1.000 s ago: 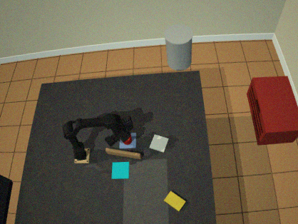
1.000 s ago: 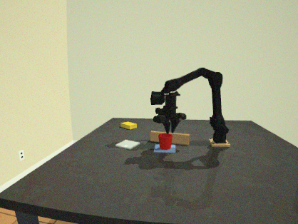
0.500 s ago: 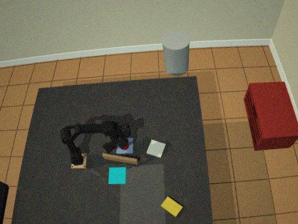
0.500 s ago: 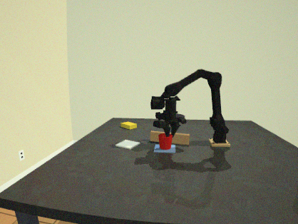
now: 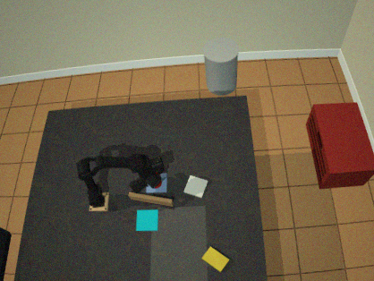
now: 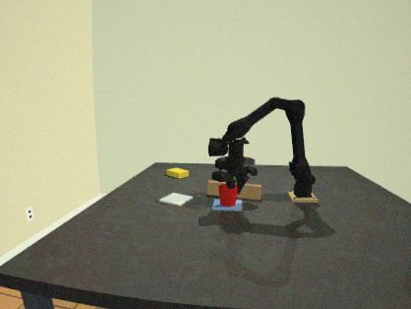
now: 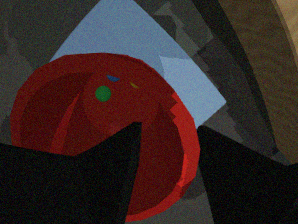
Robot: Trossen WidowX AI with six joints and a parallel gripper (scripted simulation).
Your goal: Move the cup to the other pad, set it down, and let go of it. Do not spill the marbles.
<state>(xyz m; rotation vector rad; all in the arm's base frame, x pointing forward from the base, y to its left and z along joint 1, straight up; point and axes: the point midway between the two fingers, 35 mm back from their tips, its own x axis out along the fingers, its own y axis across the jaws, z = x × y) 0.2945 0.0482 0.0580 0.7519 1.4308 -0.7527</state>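
My gripper tip is now 3 cm short of the light blue pad, 2 cm to the right of it and 5 cm above it. Round my gripper tip: red cup 3 cm ahead, 1 cm to the left; wooden bar 8 cm to the right, 2 cm below; cyan pad 4 cm behind, 18 cm to the right, 5 cm below.
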